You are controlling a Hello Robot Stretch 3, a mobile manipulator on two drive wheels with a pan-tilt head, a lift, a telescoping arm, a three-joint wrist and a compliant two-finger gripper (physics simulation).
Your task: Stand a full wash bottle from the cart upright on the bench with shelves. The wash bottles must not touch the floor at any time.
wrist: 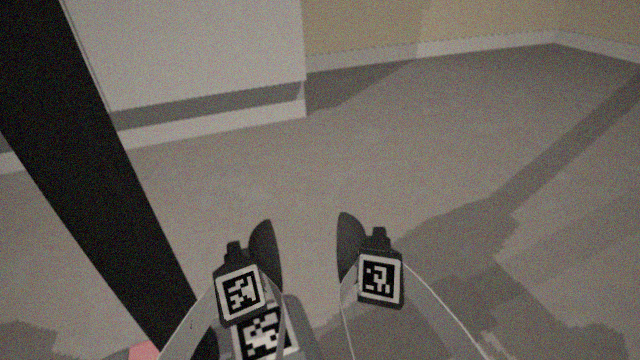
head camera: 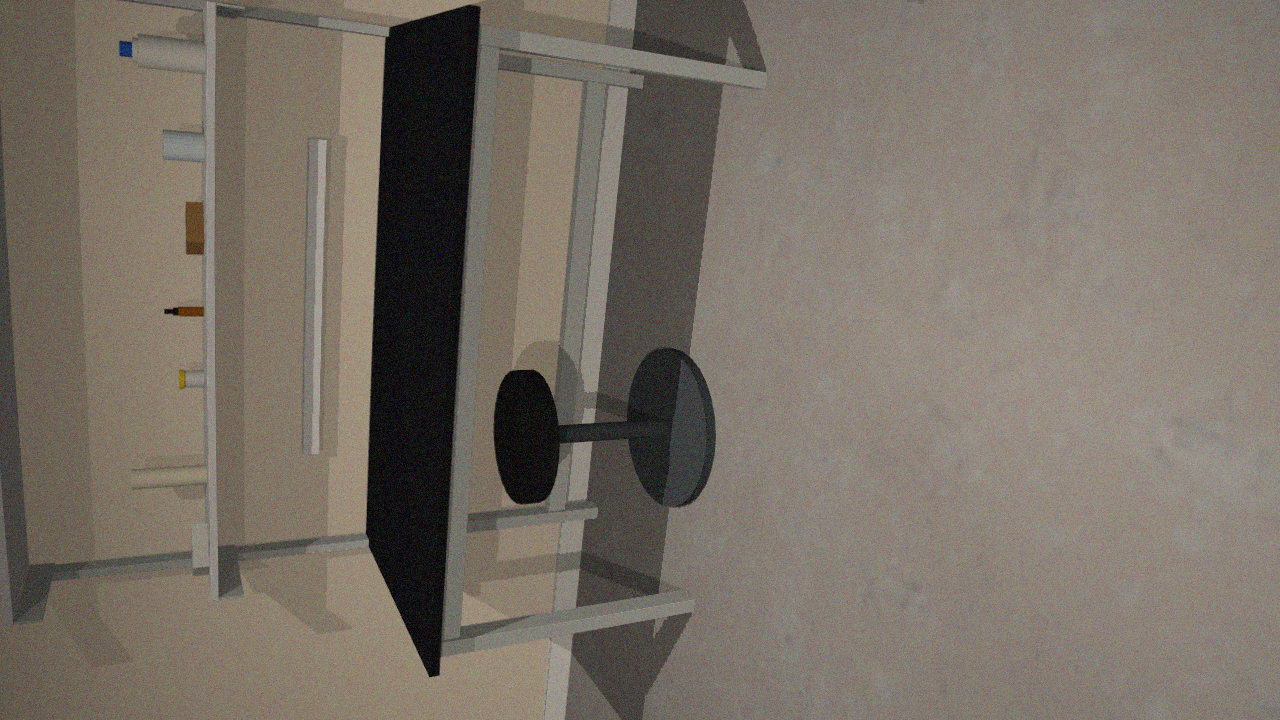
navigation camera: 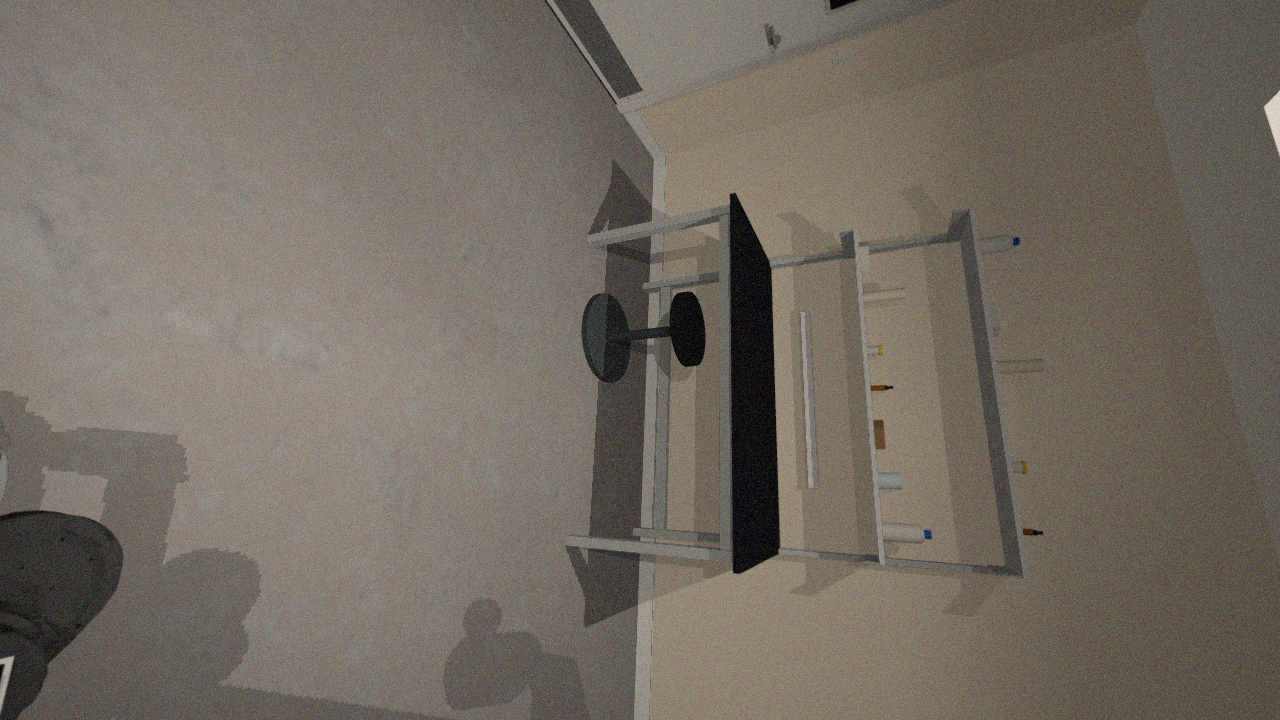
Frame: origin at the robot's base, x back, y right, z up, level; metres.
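Seen in the pictures: gripper, between the fingertips: (wrist: 307, 241).
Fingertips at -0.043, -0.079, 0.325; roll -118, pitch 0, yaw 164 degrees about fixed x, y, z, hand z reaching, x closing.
A point is followed by its place in that frame, as x, y, z.
The bench with shelves (head camera: 420, 340) (navigation camera: 753, 385) stands against the wall, with a black top and grey legs; both pictures are turned sideways. Nothing stands on the visible black top. Its lower shelf (head camera: 212, 268) {2.325, 0.234, 1.206} (navigation camera: 870, 420) {2.323, 0.205, 1.210} holds a white bottle with a blue cap (head camera: 170, 53) {2.386, -0.253, 1.292} (navigation camera: 904, 533) {2.386, -0.252, 1.300} and several small items. The cart and its wash bottles do not show in the head, navigation or wrist views. My gripper (wrist: 307, 241) {-0.043, -0.079, 0.325} is open in the wrist view, with no object between the fingertips, and is away from the bench.
A black round stool (head camera: 525, 438) (navigation camera: 687, 329) stands at the bench front, partly under its edge. An upper shelf (navigation camera: 991, 394) holds more items. A white cabinet (wrist: 190, 45) {0.010, -0.932, 0.302} stands beyond the gripper. A black bar (wrist: 90, 165) crosses the left of the wrist view.
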